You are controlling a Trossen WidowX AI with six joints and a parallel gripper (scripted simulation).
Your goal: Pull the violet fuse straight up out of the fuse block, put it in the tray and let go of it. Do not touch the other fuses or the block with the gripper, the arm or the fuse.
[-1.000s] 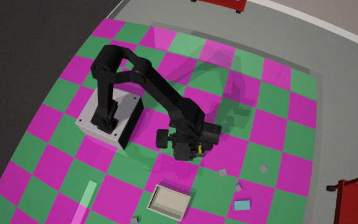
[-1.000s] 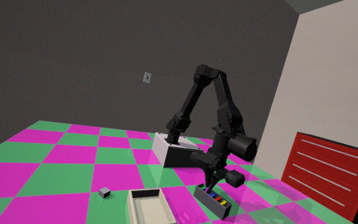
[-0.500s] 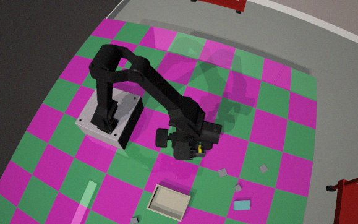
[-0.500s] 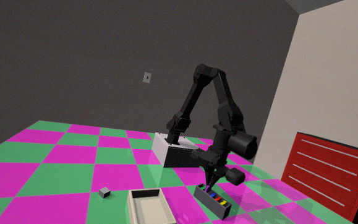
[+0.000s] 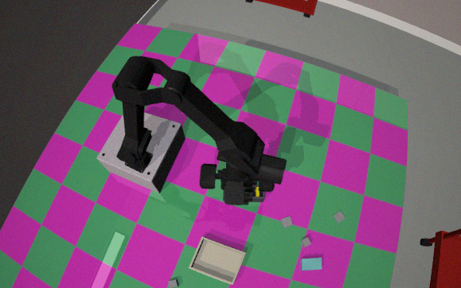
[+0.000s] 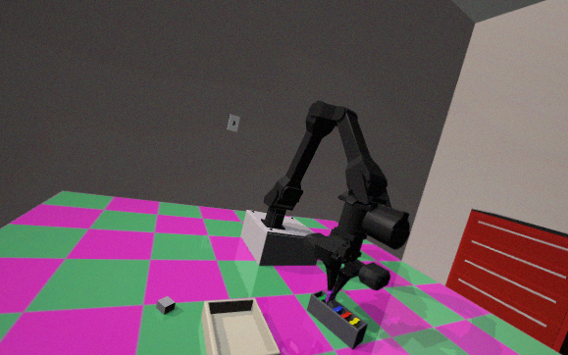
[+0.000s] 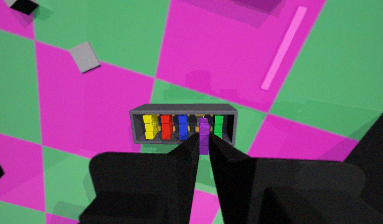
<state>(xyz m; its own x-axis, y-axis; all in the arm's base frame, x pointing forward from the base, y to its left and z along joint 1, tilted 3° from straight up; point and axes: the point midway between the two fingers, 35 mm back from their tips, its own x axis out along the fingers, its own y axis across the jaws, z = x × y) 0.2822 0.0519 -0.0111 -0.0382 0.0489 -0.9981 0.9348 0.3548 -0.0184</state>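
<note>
Now: the green fuse 20 mm behind my gripper tip, 10 mm to the right of it and 40 mm below it. From my gripper tip the other things lie so: violet fuse: 10 mm below; then red fuse: 40 mm ahead, 20 mm to the left, 40 mm below; then blue fuse: 20 mm ahead, 10 mm to the left, 40 mm below.
</note>
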